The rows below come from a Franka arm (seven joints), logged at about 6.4 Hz.
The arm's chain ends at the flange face. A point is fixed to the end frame.
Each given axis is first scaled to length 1.
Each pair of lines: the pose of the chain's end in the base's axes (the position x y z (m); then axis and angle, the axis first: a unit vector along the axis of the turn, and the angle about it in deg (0 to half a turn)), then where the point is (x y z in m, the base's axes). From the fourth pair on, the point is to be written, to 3 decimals.
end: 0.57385, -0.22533, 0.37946, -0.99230, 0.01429, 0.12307, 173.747
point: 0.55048 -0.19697 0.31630
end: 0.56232, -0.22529, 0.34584, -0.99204, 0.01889, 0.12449, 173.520
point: 0.53901 -0.19653 0.28284
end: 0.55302, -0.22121, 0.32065, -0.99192, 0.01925, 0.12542, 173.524
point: 0.52960 -0.19244 0.25769
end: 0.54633, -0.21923, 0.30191, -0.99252, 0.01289, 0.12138, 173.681
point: 0.523 -0.191 0.239
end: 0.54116, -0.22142, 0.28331, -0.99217, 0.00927, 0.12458, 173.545
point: 0.517 -0.193 0.220
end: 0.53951, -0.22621, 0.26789, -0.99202, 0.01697, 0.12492, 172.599
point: 0.516 -0.196 0.205
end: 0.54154, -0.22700, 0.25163, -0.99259, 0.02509, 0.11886, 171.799
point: 0.519 -0.196 0.189
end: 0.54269, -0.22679, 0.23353, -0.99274, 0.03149, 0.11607, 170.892
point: 0.521 -0.195 0.171
